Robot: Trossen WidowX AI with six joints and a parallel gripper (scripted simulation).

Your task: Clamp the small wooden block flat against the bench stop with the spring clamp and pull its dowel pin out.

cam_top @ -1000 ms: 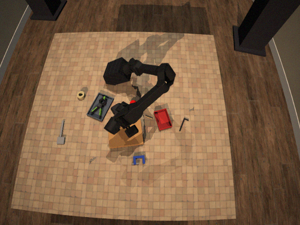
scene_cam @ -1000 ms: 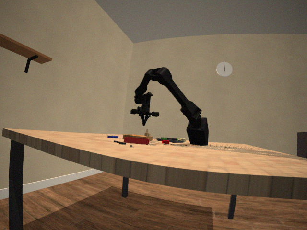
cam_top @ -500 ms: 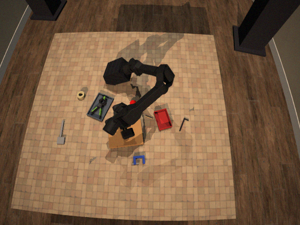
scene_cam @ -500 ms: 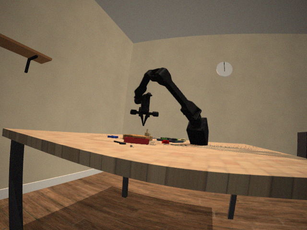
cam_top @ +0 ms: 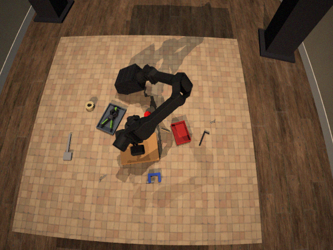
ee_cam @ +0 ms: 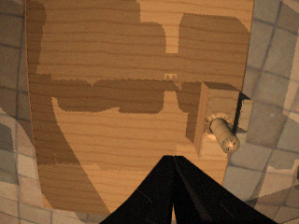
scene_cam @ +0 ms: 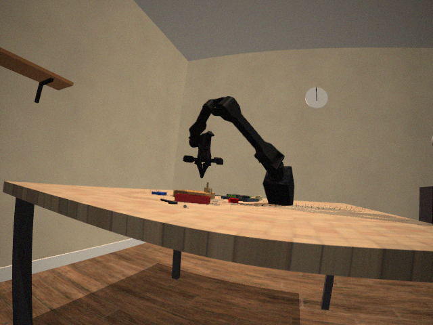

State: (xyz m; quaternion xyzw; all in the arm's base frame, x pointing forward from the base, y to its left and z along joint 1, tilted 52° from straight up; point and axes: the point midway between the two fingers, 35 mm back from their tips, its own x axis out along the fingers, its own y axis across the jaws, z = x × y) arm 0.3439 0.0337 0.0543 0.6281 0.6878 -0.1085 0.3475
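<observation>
My hand is 8 cm above the dowel pin, 3 cm past it and 1 cm to the left of it. Round my hand: small wooden block 9 cm below, 3 cm behind, 1 cm to the right; wooden board 12 cm below, 2 cm ahead; red knob 18 cm behind, 12 cm below, 1 cm to the left.
</observation>
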